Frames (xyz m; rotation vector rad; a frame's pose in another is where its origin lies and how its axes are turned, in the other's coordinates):
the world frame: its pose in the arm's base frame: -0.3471 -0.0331 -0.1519 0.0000 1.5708 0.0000
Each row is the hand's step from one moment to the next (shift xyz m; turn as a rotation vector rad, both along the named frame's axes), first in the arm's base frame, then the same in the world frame.
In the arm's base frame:
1: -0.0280 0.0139 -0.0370 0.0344 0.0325 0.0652
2: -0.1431 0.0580 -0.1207 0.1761 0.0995 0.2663
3: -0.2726 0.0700 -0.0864 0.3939 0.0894 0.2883
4: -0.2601 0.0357 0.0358 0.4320 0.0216 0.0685
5: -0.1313 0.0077 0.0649 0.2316 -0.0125 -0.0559
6: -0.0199 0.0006 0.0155 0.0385 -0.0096 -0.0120
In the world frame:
1: 0.0370 0.0139 -0.0280 -0.0652 0.0325 0.0344
2: 0.1207 0.0580 -0.1431 -0.2663 0.0995 0.1761
3: 0.0864 0.0700 -0.2726 -0.2883 0.0894 0.3939
4: -0.0358 0.0357 -0.2601 -0.0685 0.0216 0.4320
5: -0.0649 0.0077 -0.1313 0.0559 -0.0125 0.2316
6: -0.0155 0.0006 -0.0199 0.0120 -0.0096 0.0385

